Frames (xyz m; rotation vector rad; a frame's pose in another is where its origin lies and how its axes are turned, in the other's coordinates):
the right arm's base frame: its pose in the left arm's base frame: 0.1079 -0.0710 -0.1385 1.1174 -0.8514 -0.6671
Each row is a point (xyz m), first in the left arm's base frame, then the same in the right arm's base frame.
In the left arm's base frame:
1: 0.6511 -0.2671 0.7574
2: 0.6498 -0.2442 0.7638
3: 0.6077 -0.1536 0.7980
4: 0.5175 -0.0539 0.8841
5: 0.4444 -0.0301 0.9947
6: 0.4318 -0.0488 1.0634
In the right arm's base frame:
1: 0.6632 0.8125 -0.1903
2: 0.6454 0.8256 -0.1991
3: 0.5577 0.8845 -0.2007
4: 0.4501 0.9935 -0.1556
5: 0.4194 1.1028 -0.0832
6: 0.4448 1.1617 -0.0499

